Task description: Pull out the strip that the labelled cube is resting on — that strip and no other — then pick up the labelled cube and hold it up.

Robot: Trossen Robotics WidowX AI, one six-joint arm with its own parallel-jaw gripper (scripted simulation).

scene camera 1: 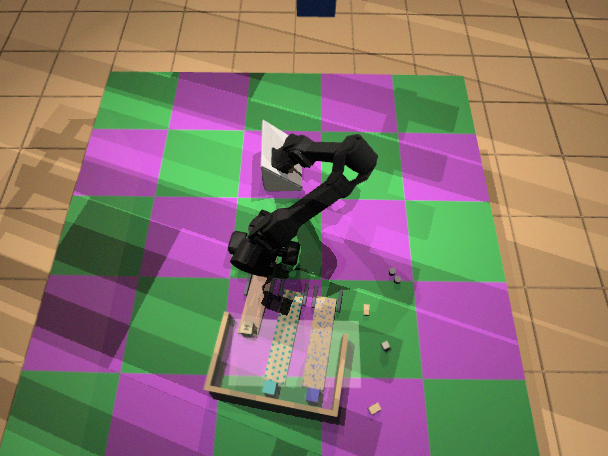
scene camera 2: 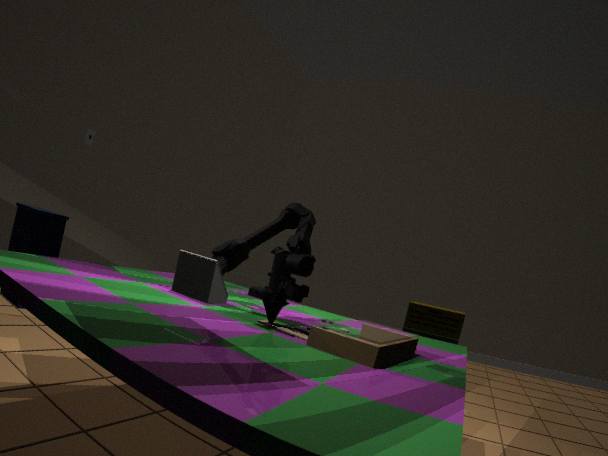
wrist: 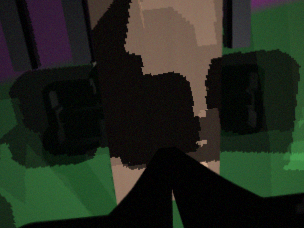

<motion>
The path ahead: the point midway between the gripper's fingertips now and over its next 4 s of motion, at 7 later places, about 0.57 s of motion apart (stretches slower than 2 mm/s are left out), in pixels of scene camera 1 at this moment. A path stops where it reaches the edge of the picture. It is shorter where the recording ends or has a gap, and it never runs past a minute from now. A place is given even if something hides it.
My gripper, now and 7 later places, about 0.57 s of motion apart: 266, 259; 268, 252; 269, 245; 271, 240; 271, 236; 270, 233; 265, 250; 258, 267
</motion>
